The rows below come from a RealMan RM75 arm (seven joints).
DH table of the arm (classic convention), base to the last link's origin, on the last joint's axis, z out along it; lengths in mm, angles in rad. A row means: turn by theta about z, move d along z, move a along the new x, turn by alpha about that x. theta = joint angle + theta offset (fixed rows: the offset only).
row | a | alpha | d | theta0
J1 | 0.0 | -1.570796 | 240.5 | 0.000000
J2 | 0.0 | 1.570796 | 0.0 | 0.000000
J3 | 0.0 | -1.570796 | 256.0 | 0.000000
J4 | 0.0 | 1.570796 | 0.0 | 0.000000
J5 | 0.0 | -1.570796 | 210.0 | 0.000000
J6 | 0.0 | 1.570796 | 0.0 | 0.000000
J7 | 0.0 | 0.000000 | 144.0 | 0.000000
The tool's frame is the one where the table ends.
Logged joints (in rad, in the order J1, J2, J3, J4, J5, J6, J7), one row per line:
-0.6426, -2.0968, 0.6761, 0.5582, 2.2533, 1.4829, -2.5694
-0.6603, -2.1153, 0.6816, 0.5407, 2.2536, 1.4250, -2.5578
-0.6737, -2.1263, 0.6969, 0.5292, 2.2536, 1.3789, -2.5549
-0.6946, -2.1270, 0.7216, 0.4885, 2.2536, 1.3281, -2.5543
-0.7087, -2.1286, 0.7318, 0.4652, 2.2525, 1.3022, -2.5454
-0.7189, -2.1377, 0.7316, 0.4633, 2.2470, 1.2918, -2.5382
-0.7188, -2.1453, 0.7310, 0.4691, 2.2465, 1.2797, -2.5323
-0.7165, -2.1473, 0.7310, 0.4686, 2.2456, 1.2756, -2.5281
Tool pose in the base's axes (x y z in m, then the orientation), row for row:
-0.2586, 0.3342, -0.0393, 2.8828, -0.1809, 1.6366
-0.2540, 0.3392, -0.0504, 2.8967, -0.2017, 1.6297
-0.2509, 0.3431, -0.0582, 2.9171, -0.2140, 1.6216
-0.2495, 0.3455, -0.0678, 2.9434, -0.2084, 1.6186
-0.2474, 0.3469, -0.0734, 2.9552, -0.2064, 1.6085
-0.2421, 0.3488, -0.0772, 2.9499, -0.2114, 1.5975
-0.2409, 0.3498, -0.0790, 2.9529, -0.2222, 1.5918
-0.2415, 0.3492, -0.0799, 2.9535, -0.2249, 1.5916
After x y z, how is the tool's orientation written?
As angles about the fixed x, y, z axes (roll, pitch, yaw), in radians.
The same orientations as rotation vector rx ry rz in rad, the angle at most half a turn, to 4 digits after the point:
2.1171, 2.2084, 0.4802
2.1417, 2.2157, 0.4898
-2.1653, -2.2237, -0.4832
-2.1591, -2.2183, -0.4461
-2.1665, -2.2067, -0.4303
-2.1798, -2.1936, -0.4419
-2.1797, -2.1794, -0.4490
-2.1782, -2.1772, -0.4509

